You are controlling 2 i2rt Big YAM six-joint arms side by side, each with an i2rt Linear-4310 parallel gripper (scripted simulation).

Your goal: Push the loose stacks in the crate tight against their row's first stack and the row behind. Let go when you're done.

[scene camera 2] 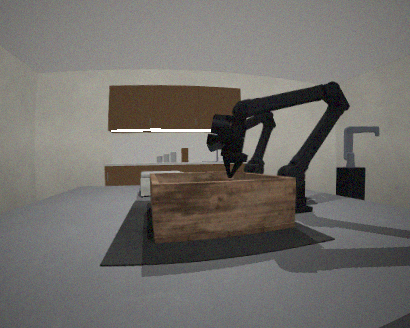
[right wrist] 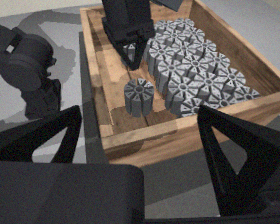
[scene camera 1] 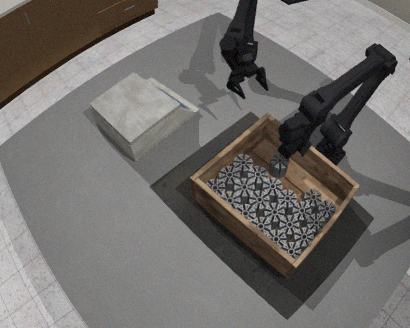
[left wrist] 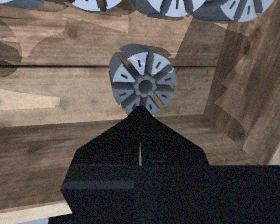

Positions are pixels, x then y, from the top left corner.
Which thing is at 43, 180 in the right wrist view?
The right gripper.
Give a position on a dark mat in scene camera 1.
285, 295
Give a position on a wooden crate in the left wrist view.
At 63, 96
